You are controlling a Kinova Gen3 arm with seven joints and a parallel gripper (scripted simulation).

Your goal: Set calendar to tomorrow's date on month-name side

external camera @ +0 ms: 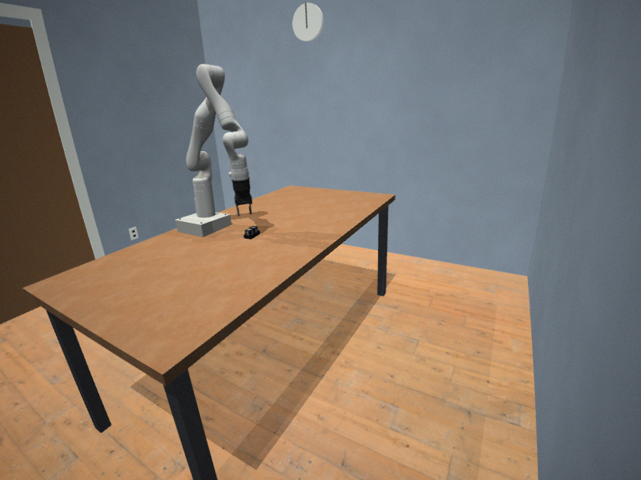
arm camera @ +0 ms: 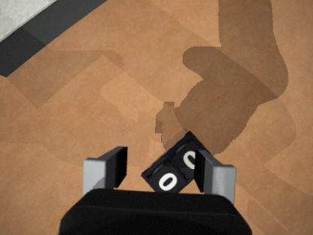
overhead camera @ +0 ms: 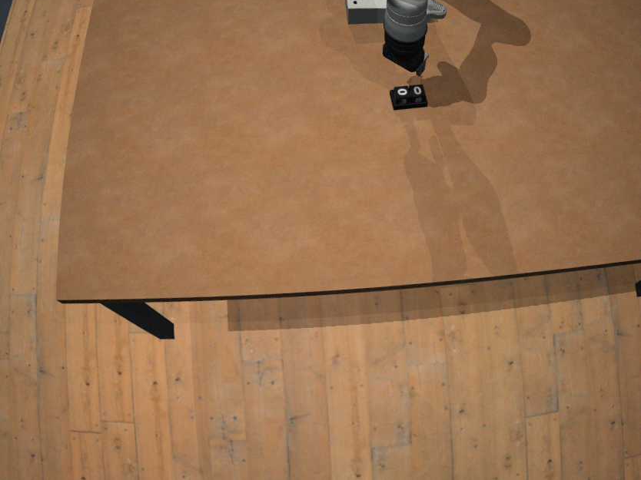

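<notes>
My hand is 2 cm short of the black tray, 1 cm to the right of it and 12 cm above it.
</notes>
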